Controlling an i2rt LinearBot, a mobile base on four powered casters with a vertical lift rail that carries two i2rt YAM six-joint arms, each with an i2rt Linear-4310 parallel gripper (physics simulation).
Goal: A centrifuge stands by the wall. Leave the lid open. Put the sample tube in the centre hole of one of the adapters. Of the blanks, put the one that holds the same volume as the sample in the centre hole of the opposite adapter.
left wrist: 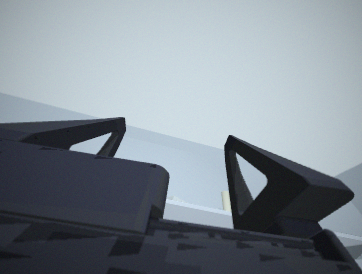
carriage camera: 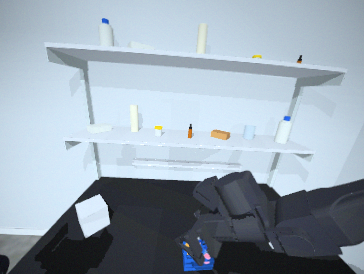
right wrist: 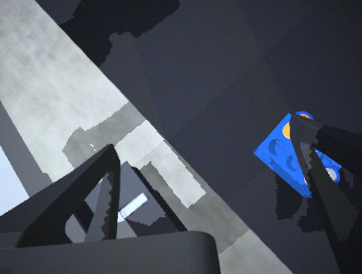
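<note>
A blue tube rack stands on the black table. Two empty holes show on it in the right wrist view. A tube with an orange cap top and a tube with a pale cap top stand in it; their labels cannot be read. Pink contents show in the carriage view. My right gripper is open, with nothing between its fingers; one finger hangs over the rack and hides part of it. My left gripper is open and empty, facing the wall and shelf. The centrifuge does not show.
A white block is at the left of the black table. My right arm reaches in from the right, above the table. Two wall shelves hold bottles and small containers. The table's edge crosses the right wrist view diagonally.
</note>
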